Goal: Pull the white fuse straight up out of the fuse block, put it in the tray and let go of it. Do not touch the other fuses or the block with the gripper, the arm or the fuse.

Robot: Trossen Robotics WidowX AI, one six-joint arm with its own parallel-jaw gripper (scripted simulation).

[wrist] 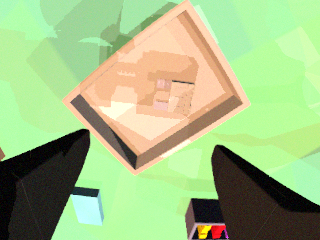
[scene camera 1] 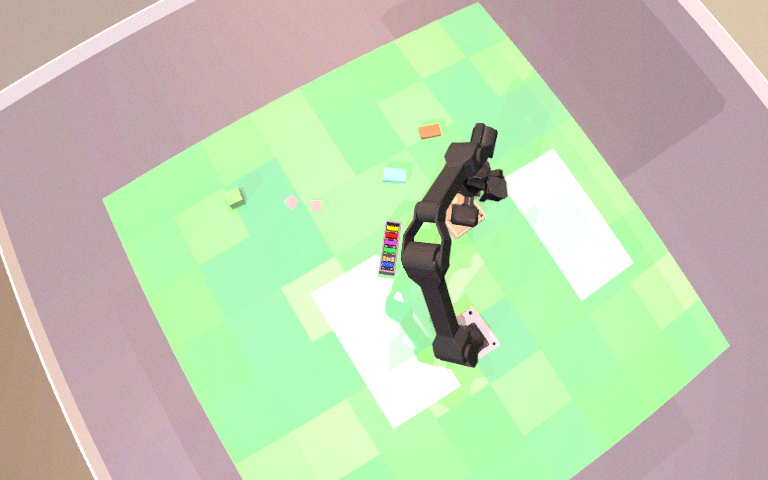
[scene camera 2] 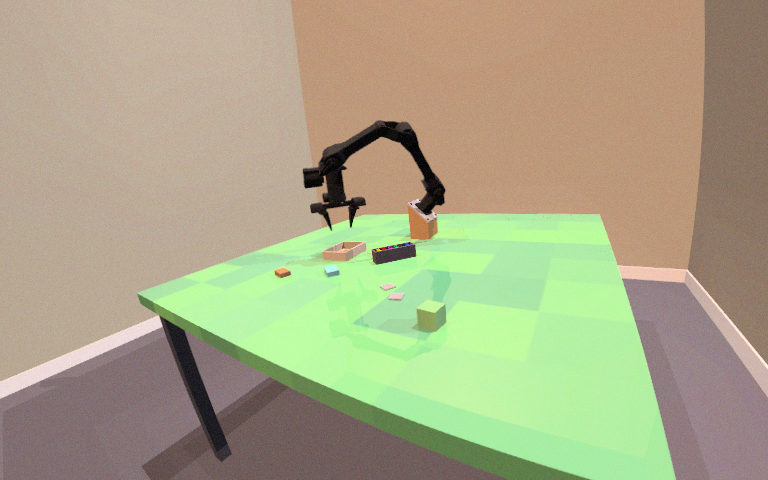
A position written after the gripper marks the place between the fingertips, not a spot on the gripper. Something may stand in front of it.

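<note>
Gripper [scene camera 1: 460,198], seen also at [wrist: 152,145] and [scene camera 2: 341,229]: open, holding nothing. The scene further contains a light blue tile [wrist: 87,202], a tan tray [wrist: 115,102] and a green cube [scene camera 2: 431,315]; in the wrist view the cube is out of frame.
</note>
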